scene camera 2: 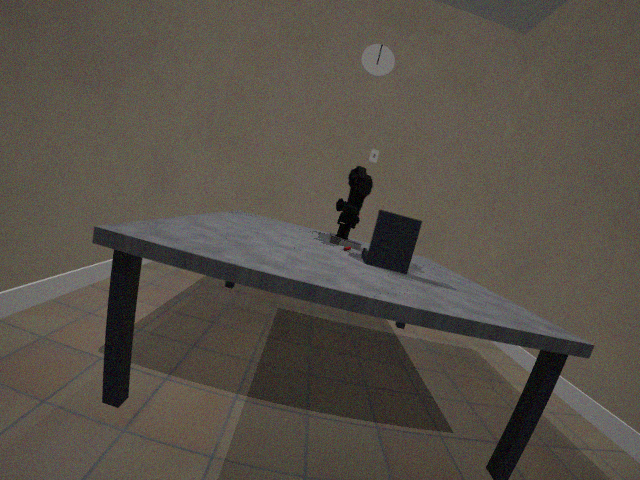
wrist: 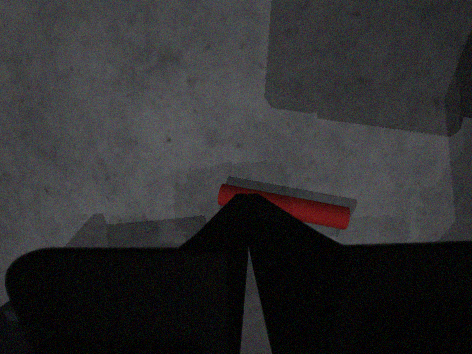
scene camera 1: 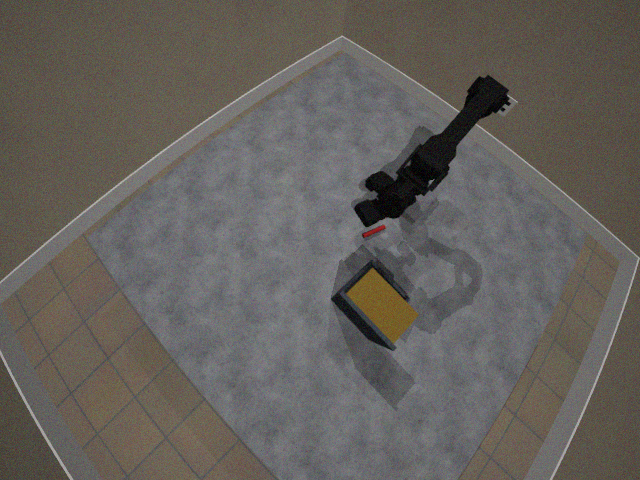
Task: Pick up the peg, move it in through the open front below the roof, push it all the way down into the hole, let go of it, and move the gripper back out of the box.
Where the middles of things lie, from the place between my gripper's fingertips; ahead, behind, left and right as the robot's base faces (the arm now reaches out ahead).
The red peg (wrist: 330, 215) lies 7 cm below my hand, 3 cm to the left of it and 1 cm behind it. Also, from my hand: yellow roof (scene camera 1: 372, 293) (18 cm to the left, 18 cm ahead, 12 cm above); then box (scene camera 1: 343, 302) (18 cm to the left, 14 cm ahead, 3 cm above).
